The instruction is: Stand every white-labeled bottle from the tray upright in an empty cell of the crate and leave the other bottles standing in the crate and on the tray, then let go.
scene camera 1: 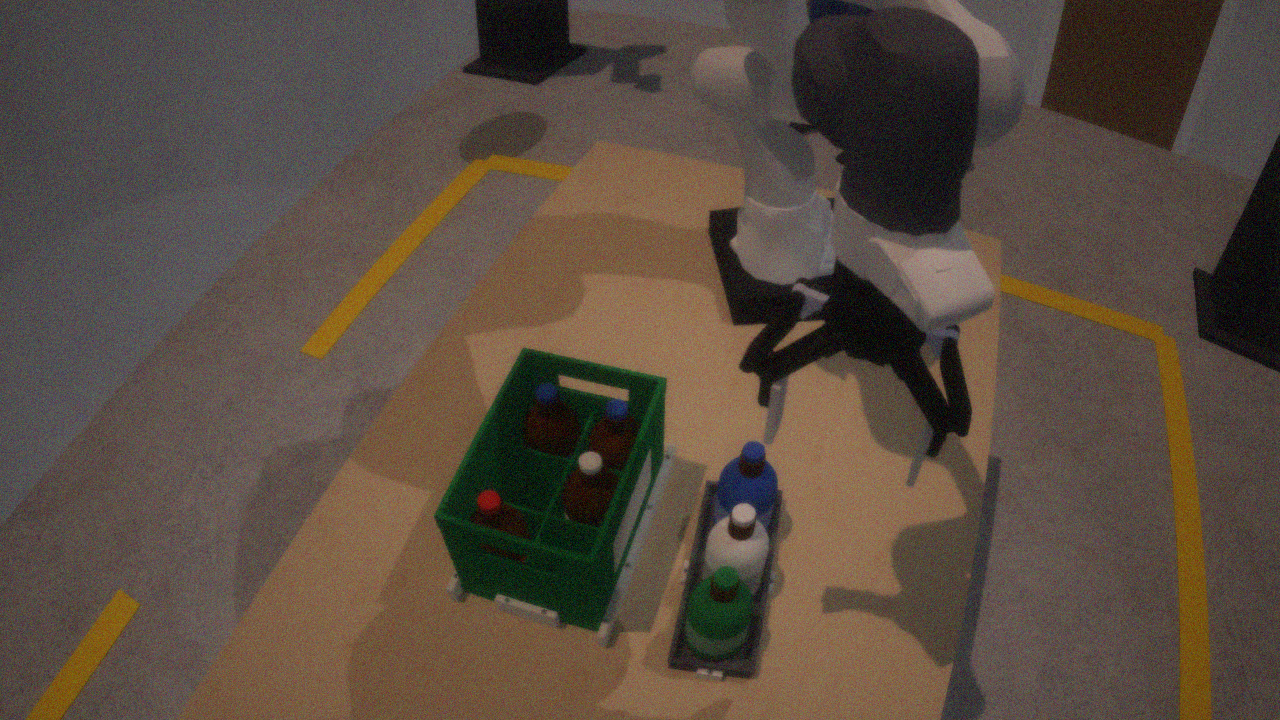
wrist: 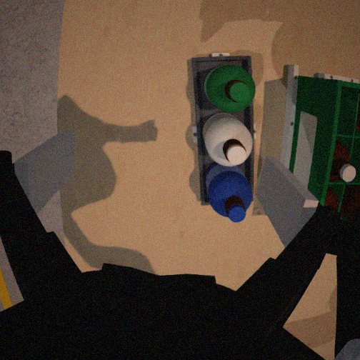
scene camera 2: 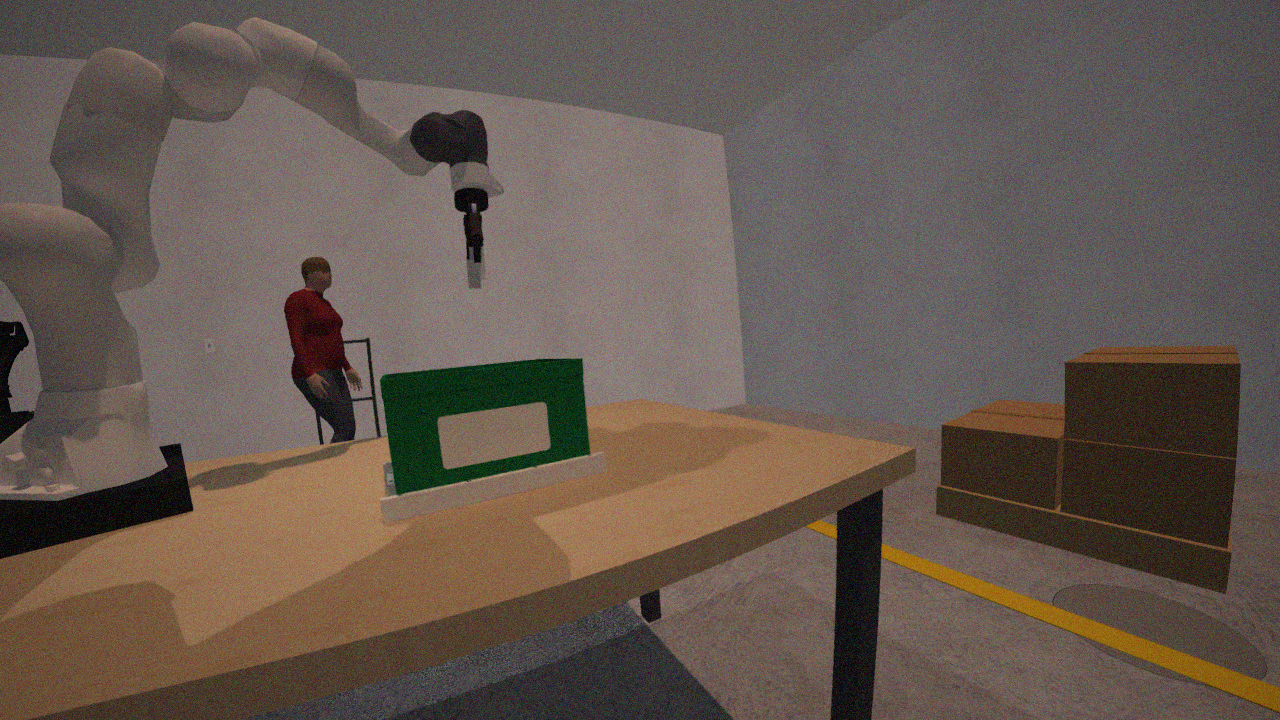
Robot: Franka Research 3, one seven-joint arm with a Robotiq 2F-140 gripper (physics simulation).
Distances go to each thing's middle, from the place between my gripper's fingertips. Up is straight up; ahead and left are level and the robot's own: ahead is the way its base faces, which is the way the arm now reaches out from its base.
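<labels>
Positions counted from my hand: green-labeled bottle (scene camera 1: 720, 607), 27 cm below, 5 cm ahead, 7 cm to the right; white-capped brown bottle (scene camera 1: 587, 493), 27 cm below, 28 cm to the right, 1 cm behind; white-labeled bottle (scene camera 1: 739, 541), 27 cm below, 9 cm to the right, 3 cm behind; blue-labeled bottle (scene camera 1: 750, 479), 27 cm below, 12 cm behind, 12 cm to the right.
</labels>
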